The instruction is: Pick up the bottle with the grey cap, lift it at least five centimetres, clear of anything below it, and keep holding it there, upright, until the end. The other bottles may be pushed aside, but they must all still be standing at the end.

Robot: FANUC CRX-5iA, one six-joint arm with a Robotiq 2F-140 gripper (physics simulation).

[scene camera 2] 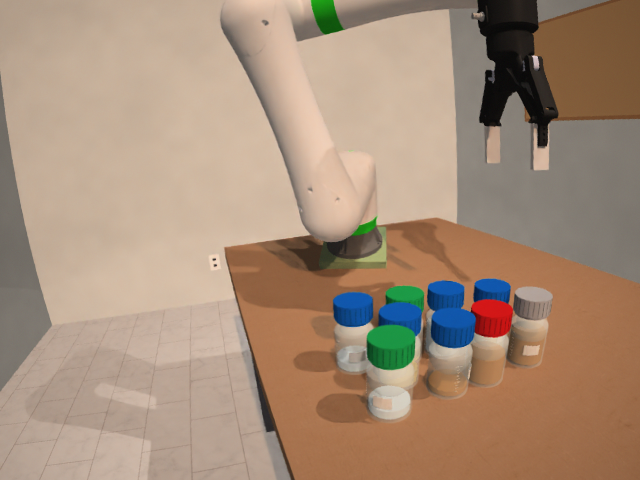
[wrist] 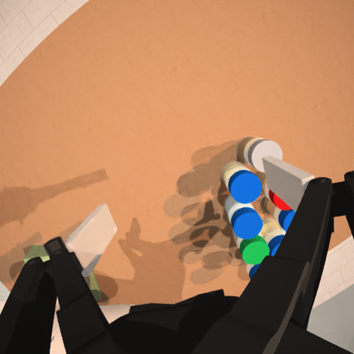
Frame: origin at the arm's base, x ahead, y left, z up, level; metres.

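Where they show: gripper, between the fingertips: (scene camera 2: 513, 165); arm's base, origin of its link: (scene camera 2: 354, 243).
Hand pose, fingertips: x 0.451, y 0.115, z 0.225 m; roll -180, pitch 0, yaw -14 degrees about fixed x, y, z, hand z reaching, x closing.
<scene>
Each offset is from my fingertips to the top centre of the thing. Level surfaces: height alone.
The bottle with the grey cap @(dx +0.118, dy -0.063, dz -0.165 m) (scene camera 2: 532, 303) (wrist: 267, 154) stands upright on the table at the right end of the bottle group. In the wrist view its cap lies by the tip of the right finger, whose pad slightly overlaps the cap's edge in the picture. My gripper (scene camera 2: 516, 166) (wrist: 185, 195) is open and empty, high above the table and the bottles. The red-capped bottle @(dx +0.122, dy -0.146, dz -0.165 m) (scene camera 2: 491, 318) (wrist: 280, 199) stands beside the grey-capped one and is partly hidden by the right finger in the wrist view. A blue-capped bottle @(dx +0.063, dy -0.093, dz -0.165 m) (scene camera 2: 492, 292) (wrist: 245, 187) stands close on the grey-capped bottle's other side.
Several other bottles stand upright, close together, among them a front green-capped one @(dx +0.123, dy -0.292, dz -0.165 m) (scene camera 2: 390, 346), a back green-capped one @(dx +0.023, dy -0.221, dz -0.165 m) (scene camera 2: 404, 299) (wrist: 254, 250) and a left blue-capped one @(dx +0.012, dy -0.296, dz -0.165 m) (scene camera 2: 353, 308). The robot's base plate (scene camera 2: 356, 264) is at the far end of the table @(dz -0.270 m) (scene camera 2: 516, 439) (wrist: 165, 75).
</scene>
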